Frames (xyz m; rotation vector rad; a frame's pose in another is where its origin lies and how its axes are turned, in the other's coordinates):
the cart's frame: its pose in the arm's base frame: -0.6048 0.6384 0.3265 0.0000 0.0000 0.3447
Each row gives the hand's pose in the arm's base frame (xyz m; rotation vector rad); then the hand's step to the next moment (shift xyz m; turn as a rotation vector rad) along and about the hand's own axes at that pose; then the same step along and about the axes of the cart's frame.
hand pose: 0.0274 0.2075 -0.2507 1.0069 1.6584 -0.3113
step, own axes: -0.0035 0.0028 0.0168 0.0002 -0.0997 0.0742
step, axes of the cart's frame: 0.0089 -0.0148 -0.0019 -0.0601 -0.0940 -0.0548
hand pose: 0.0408 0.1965 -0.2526 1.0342 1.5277 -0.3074
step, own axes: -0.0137 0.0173 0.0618 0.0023 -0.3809 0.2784
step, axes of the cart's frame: 0.0360 -0.0548 0.0024 -0.2311 -0.3540 -0.2095
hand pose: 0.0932 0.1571 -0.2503 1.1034 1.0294 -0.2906
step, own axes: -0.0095 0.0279 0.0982 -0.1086 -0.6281 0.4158
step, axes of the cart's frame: 0.0378 -0.0901 0.0309 -0.4574 -0.5506 -0.2584
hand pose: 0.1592 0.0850 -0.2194 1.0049 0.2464 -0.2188
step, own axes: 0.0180 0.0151 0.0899 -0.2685 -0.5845 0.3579
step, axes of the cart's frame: 0.0053 -0.0763 0.0528 -0.5661 -0.4237 -0.2046
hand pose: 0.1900 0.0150 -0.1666 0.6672 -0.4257 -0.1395
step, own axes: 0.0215 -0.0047 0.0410 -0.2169 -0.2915 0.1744
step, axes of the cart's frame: -0.0091 -0.0314 0.0331 -0.3433 -0.1640 -0.1329
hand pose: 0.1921 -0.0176 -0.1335 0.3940 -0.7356 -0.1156
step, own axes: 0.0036 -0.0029 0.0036 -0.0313 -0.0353 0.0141
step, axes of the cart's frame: -0.0013 -0.0045 0.0036 -0.0395 -0.0170 -0.0240
